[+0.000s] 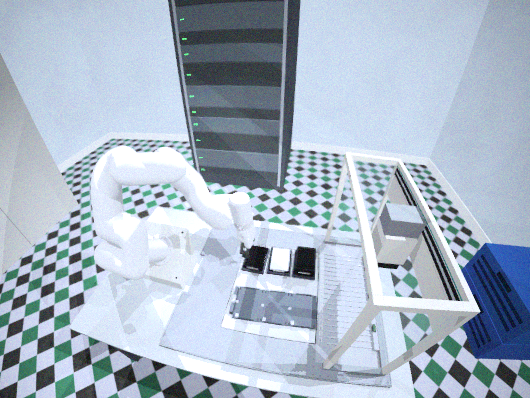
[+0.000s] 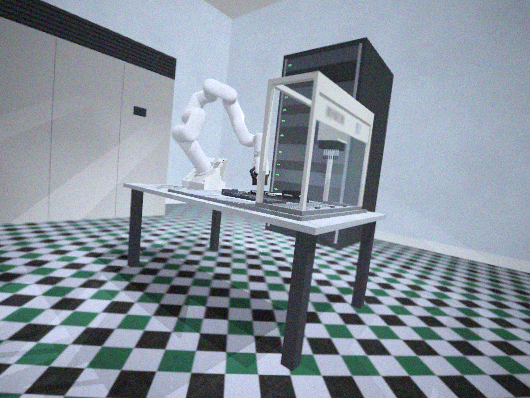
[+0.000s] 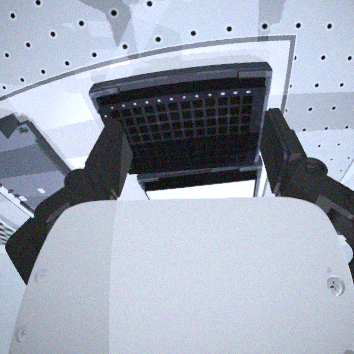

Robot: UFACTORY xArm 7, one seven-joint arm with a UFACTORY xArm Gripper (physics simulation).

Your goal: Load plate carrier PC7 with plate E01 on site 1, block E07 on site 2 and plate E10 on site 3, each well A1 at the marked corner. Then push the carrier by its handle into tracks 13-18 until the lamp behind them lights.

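Where they show: gripper, fingertip midpoint: (image 1: 248, 248) (image 3: 192, 131); arm's base, link origin: (image 1: 160, 249) (image 2: 205, 169).
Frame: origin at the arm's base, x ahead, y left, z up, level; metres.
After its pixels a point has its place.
Three plates lie in a row on a white pad at the back of the deck: a black well plate (image 1: 255, 258) @(x 0.389, y 0.082, z -0.096 m) (image 3: 182, 119) @(x 0.371, y 0.094, z -0.093 m) on the left, a white one (image 1: 280, 259) @(x 0.498, y 0.085, z -0.092 m) (image 3: 200, 191) @(x 0.470, y 0.091, z -0.092 m) in the middle, a black one (image 1: 304, 260) @(x 0.600, y 0.073, z -0.070 m) on the right. The grey plate carrier (image 1: 274, 306) @(x 0.489, y -0.130, z -0.108 m) (image 3: 24, 168) @(x 0.398, y -0.116, z -0.108 m) lies in front of them with nothing on it. My gripper (image 1: 245, 250) @(x 0.357, y 0.104, z -0.060 m) (image 2: 258, 174) (image 3: 192, 131) @(x 0.357, y 0.104, z -0.060 m) is open and empty, low over the left black plate, with one finger on either side of it.
The ribbed track deck (image 1: 346, 278) @(x 0.788, y 0.025, z -0.117 m) lies to the right, under a white frame enclosure (image 1: 372, 274) @(x 0.675, y -0.278, z 0.361 m) (image 2: 314, 141) @(x 0.873, y -0.323, z 0.137 m). A tall dark rack (image 1: 239, 85) (image 2: 376, 107) stands behind the table (image 2: 299, 223) @(x 0.909, y -0.435, z -0.131 m). A blue crate (image 1: 501, 299) sits on the floor at the right.
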